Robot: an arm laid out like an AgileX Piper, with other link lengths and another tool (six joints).
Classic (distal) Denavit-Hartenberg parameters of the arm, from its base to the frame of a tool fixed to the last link. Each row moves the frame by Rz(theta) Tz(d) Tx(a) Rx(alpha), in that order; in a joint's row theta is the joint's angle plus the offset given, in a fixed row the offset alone. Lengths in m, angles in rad.
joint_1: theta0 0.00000  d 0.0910  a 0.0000  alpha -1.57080
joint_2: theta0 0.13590  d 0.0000  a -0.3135  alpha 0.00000
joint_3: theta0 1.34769  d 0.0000  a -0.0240  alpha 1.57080
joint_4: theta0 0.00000  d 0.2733  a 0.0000  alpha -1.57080
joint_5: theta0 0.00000  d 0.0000  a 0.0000  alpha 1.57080
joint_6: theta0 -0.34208  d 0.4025  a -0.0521  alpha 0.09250
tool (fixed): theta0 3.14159  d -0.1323  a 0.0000  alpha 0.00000
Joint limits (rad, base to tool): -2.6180..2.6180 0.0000..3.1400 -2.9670..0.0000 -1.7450..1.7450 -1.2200..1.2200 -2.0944..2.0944
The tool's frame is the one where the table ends.
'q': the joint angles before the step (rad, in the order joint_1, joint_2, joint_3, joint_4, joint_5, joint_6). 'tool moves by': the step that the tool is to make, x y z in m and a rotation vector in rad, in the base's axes. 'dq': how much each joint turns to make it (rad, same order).
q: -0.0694 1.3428 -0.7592 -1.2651 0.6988 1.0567
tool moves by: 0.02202 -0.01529 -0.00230 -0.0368 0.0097 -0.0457
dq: 0.0001 0.1087 -0.0782 -0.0538 0.0495 0.0582
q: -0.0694 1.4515 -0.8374 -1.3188 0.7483 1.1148
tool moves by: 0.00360 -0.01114 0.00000 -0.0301 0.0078 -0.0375
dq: 0.0000 0.0401 -0.0268 -0.0265 0.0447 0.0269
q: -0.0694 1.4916 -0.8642 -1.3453 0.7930 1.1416
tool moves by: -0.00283 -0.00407 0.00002 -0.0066 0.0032 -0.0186
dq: 0.0000 0.0036 -0.0014 0.0001 0.0191 0.0053
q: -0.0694 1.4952 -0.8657 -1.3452 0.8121 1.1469
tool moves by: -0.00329 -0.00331 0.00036 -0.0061 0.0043 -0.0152
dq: 0.0000 0.0000 0.0001 0.0024 0.0167 0.0000
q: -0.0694 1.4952 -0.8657 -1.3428 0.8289 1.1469
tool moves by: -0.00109 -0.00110 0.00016 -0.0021 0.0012 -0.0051
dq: 0.0000 0.0000 0.0001 0.0005 0.0056 0.0004
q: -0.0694 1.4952 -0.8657 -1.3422 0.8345 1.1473
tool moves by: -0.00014 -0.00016 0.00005 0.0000 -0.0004 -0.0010
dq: 0.0000 0.0000 0.0001 0.0000 0.0007 0.0009
